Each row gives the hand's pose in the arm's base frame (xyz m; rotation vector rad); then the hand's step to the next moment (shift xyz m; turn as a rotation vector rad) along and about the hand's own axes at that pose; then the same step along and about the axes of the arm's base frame.
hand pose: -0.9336 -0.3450 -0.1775 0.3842 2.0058 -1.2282
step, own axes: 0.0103 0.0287 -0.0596 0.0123 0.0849 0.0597
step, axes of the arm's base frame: -0.0161 0.0642 -0.0098 0.0676 -0.0106 -0.0790
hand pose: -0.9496 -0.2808 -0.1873 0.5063 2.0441 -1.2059
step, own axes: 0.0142 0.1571 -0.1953 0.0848 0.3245 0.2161
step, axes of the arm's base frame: 0.0177 0.2470 -0.0415 0.2282 -0.0307 -0.3258
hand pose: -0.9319 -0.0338 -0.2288 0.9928 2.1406 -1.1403
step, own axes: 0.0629 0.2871 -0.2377 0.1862 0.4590 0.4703
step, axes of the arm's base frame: 0.1669 0.3340 -0.0592 0.2994 -0.1598 -0.5928
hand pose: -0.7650 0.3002 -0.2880 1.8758 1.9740 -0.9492
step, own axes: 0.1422 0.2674 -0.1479 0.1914 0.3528 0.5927
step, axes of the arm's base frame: 0.2739 0.1906 -0.0474 0.1666 -0.2254 -0.6587
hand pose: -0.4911 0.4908 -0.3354 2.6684 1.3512 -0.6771
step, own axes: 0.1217 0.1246 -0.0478 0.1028 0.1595 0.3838
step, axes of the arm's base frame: 0.1769 0.0276 -0.0238 0.0431 -0.1198 -0.4088
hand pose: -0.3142 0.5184 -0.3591 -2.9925 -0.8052 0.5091
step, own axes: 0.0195 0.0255 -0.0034 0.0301 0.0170 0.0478
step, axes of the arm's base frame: 0.0294 -0.0123 -0.0049 0.0181 -0.0040 -0.0560
